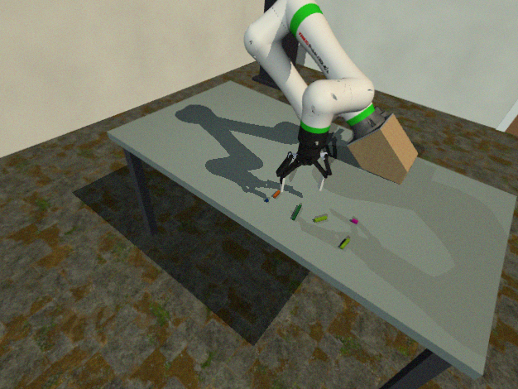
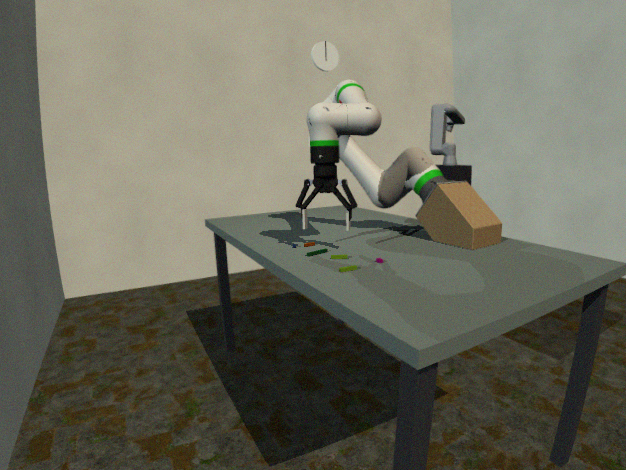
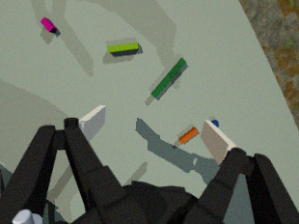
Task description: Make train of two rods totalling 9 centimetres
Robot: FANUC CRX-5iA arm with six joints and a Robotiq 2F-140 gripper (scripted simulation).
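My gripper is now 100 mm to the left of the blue rod, 70 mm short of it and 70 mm above it. Round my hand: orange rod: 90 mm to the right, 70 mm below, 20 mm ahead; magenta rod: 220 mm to the left, 70 mm below, 50 mm behind; green rod: 70 mm below, 50 mm ahead, 30 mm to the left.
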